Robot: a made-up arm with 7 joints. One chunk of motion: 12 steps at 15 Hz.
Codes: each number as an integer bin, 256 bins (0 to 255) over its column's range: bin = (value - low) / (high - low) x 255, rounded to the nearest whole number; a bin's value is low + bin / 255 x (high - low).
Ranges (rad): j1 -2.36..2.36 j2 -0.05..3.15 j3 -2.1..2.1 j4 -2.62..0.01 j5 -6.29..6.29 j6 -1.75..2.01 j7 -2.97..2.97
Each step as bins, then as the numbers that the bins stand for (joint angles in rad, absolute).
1 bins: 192 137 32 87 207 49 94
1 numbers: 1.1939 1.6692 -1.5729 -1.7227 3.9220 -1.0275 -0.7804
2 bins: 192 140 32 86 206 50 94
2 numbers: 1.1939 1.7069 -1.5729 -1.7330 3.8727 -1.0127 -0.7804
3 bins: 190 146 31 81 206 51 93
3 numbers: 1.1569 1.7822 -1.5894 -1.7846 3.8727 -0.9980 -0.8036
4 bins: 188 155 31 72 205 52 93
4 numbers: 1.1198 1.8951 -1.5894 -1.8774 3.8233 -0.9833 -0.8036
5 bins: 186 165 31 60 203 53 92
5 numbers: 1.0828 2.0206 -1.5894 -2.0012 3.7247 -0.9685 -0.8269
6 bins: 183 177 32 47 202 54 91
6 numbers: 1.0273 2.1712 -1.5729 -2.1353 3.6753 -0.9538 -0.8502
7 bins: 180 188 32 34 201 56 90
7 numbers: 0.9718 2.3092 -1.5729 -2.2693 3.6260 -0.9243 -0.8735
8 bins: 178 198 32 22 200 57 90
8 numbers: 0.9347 2.4347 -1.5729 -2.3931 3.5767 -0.9095 -0.8735
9 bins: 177 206 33 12 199 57 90
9 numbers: 0.9162 2.5351 -1.5565 -2.4962 3.5273 -0.9095 -0.8735
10 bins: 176 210 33 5 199 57 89
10 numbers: 0.8977 2.5853 -1.5565 -2.5684 3.5273 -0.9095 -0.8968
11 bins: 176 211 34 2 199 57 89
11 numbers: 0.8977 2.5978 -1.5400 -2.5994 3.5273 -0.9095 -0.8968
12 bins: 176 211 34 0 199 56 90
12 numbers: 0.8977 2.5978 -1.5400 -2.6200 3.5273 -0.9243 -0.8735
